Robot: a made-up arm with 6 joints.
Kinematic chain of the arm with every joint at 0, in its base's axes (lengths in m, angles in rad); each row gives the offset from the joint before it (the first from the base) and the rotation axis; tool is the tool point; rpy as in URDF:
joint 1: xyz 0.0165 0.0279 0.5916 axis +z
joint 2: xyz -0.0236 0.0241 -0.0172 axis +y
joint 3: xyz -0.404 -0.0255 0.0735 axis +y
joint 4: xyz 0.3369 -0.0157 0.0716 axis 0.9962 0 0.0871
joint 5: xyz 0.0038 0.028 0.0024 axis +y
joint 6: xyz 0.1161 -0.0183 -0.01 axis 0.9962 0 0.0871
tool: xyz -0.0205 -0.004 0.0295 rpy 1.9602 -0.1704 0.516
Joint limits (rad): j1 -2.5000..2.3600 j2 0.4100..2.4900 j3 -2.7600..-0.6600 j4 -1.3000..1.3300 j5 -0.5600..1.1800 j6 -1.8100..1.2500
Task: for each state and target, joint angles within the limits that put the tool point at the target. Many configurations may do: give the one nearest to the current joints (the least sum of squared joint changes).
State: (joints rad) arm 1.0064 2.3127 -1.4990 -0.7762 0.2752 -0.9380
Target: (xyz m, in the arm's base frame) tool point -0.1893 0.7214 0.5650
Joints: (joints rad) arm 1.8571 2.4490 -1.8313 -0.7292 0.1234 -0.9100
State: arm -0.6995 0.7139 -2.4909 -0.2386 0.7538 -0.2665
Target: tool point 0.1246 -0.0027 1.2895
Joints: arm -0.2827 1.0904 -1.9676 -0.0016 0.9298 -0.3940
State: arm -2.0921 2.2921 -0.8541 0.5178 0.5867 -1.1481
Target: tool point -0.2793 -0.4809 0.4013
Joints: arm -2.1545 2.4900 -1.3607 0.5858 0.3943 -1.1108
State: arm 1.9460 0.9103 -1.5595 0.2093 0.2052 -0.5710
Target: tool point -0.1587 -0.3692 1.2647
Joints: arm 1.1714 0.4856 -2.0632 0.2332 0.1181 -0.6134
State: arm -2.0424 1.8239 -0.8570 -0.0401 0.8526 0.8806
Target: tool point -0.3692 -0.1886 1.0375
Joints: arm -2.5000 1.5163 -1.5978 -0.3650 0.7411 0.9263
